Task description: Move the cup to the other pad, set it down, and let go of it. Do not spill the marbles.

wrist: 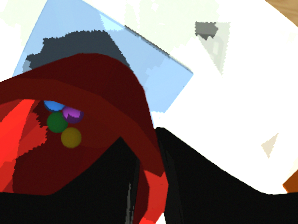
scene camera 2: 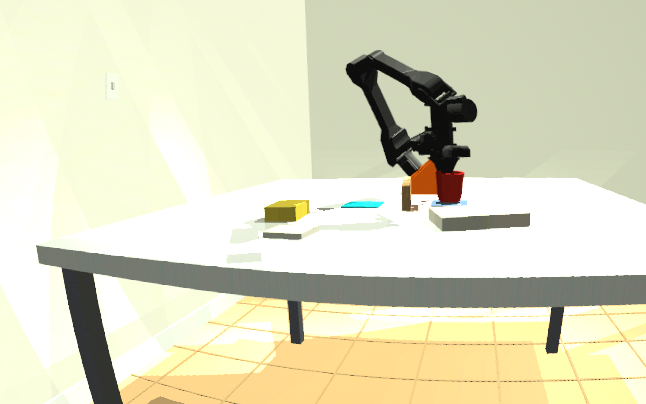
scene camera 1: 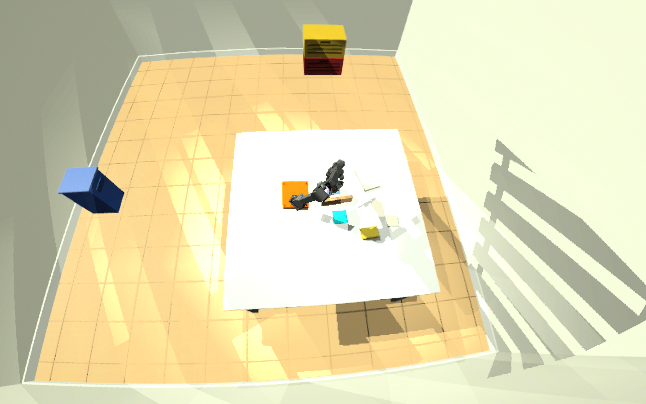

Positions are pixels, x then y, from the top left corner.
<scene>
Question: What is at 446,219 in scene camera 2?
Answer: A white slab.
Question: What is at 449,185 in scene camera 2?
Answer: A red cup.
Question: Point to a red cup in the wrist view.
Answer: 114,103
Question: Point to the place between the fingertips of the gripper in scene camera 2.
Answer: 444,184
</scene>
